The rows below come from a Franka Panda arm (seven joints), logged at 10 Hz.
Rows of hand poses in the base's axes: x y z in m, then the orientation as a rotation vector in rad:
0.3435 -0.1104 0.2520 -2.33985 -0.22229 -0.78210
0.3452 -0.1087 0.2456 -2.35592 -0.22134 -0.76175
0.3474 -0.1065 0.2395 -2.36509 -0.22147 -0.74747
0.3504 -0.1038 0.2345 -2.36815 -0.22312 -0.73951
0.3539 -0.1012 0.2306 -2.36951 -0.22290 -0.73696
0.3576 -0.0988 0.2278 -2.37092 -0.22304 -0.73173
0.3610 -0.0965 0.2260 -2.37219 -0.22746 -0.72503
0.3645 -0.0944 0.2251 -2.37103 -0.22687 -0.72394
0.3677 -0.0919 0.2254 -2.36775 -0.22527 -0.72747
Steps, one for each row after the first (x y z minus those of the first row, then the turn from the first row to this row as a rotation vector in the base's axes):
0.0017 0.0017 -0.0064 -0.01133 0.01714 0.00129
0.0039 0.0039 -0.0125 -0.01767 0.02858 0.00328
0.0069 0.0066 -0.0175 -0.01980 0.03422 0.00602
0.0104 0.0092 -0.0214 -0.02062 0.03628 0.00629
0.0141 0.0116 -0.0242 -0.02120 0.04013 0.00764
0.0175 0.0139 -0.0260 -0.02271 0.04390 0.01231
0.0210 0.0160 -0.0269 -0.02131 0.04464 0.01261
0.0242 0.0185 -0.0266 -0.01832 0.04207 0.01139

